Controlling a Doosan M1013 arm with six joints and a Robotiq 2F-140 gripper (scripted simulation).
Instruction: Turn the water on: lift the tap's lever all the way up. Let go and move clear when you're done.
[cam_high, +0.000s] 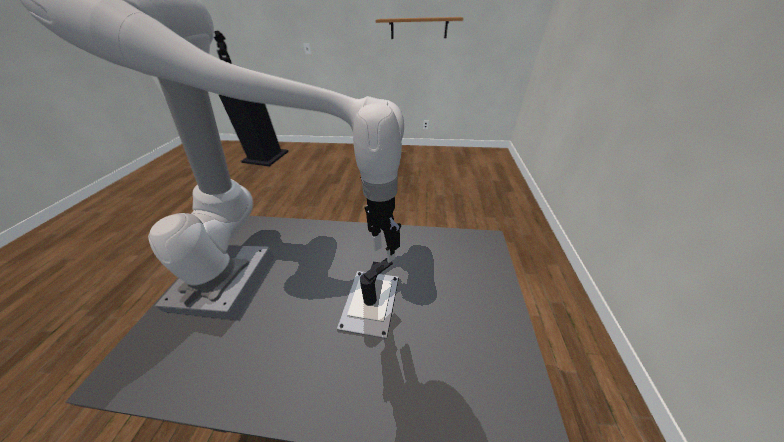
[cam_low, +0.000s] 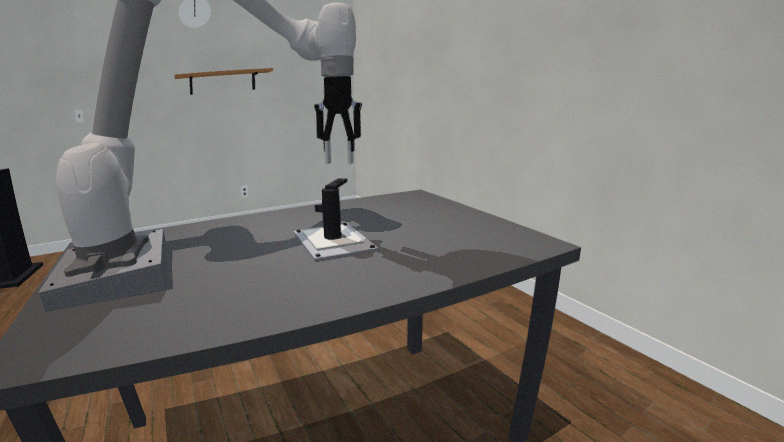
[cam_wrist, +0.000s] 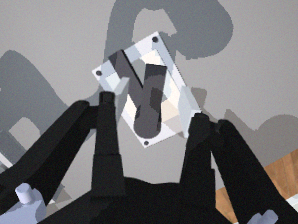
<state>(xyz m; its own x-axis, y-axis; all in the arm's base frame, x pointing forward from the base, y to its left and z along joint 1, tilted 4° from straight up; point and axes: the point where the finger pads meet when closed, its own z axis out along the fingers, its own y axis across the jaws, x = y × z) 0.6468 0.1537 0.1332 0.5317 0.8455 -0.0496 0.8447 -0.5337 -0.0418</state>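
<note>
The tap lever lies 8 cm below my hand, 2 cm to the right of it and 2 cm behind it. Also, from my hand: black tap (14 cm below, 5 cm to the right, 3 cm behind).
</note>
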